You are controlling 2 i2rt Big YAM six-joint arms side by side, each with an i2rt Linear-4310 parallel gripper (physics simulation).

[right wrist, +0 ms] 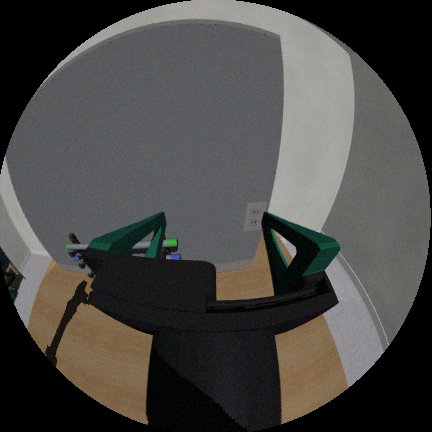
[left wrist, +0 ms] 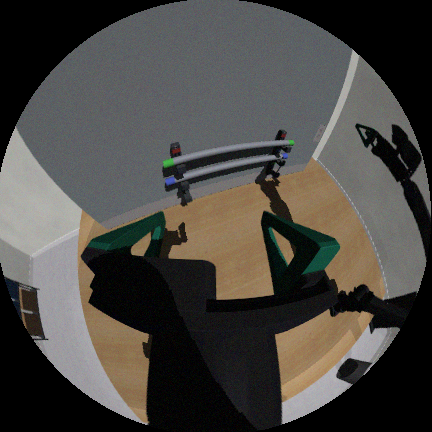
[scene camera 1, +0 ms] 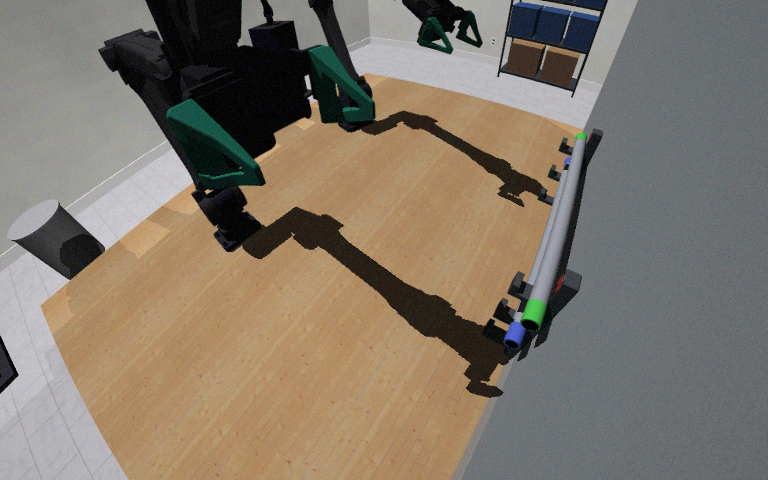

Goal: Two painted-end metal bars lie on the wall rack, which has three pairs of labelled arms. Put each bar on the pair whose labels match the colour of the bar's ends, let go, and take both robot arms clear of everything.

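Pixels of known places: left gripper, fingertip midpoint: [left wrist: 212, 216] [scene camera 1: 467, 48]; right gripper, fingertip midpoint: [right wrist: 213, 216] [left wrist: 360, 127] [scene camera 1: 323, 139]; left arm's base, origin of the base link: [scene camera 1: 355, 123]; right arm's base, origin of the base link: [left wrist: 337, 303] [scene camera 1: 238, 232].
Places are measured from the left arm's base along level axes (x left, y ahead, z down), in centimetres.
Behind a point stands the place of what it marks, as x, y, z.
Note:
A grey bar with green ends [scene camera 1: 557, 226] {-17.3, 88.3, -26.9} [left wrist: 225, 148] {-4.1, 83.1, -26.7} [right wrist: 171, 244] {-32.3, 93.3, -26.2} lies along the wall rack [left wrist: 175, 146] {10.6, 80.0, -30.0}, in front of its uprights and below the red labels. A grey bar with blue ends [scene camera 1: 514, 335] {-32.3, 94.3, -19.6} [left wrist: 225, 166] {-4.6, 83.1, -19.0} [right wrist: 174, 257] {-31.7, 93.5, -19.3} lies lower on the rack, roughly parallel to it. The bars partly hide the arms, and the labels of the arms under them cannot be read. My left gripper [scene camera 1: 466, 47] {0.0, 51.5, -40.4} [left wrist: 212, 216] {0.0, 51.5, -40.4} is open and empty, well away from the bars. My right gripper [scene camera 1: 316, 151] {-47.7, 79.4, -48.6} [right wrist: 213, 216] {-47.7, 79.4, -48.6} is open and empty, also apart from the bars and rack.
The grey wall panel [scene camera 1: 679, 254] {-35.6, 99.3, -46.6} [left wrist: 200, 75] {2.9, 85.0, -49.4} [right wrist: 150, 125] {-30.0, 97.2, -58.2} stands behind the rack. A wooden surface [scene camera 1: 339, 396] {-56.7, 81.1, 0.0} stretches below. A grey bin [scene camera 1: 42, 240] is at the left, and a shelf unit [scene camera 1: 538, 80] with boxes is at the back. A wall socket [right wrist: 255, 217] {-56.3, 106.9, -29.8} shows in the right wrist view.

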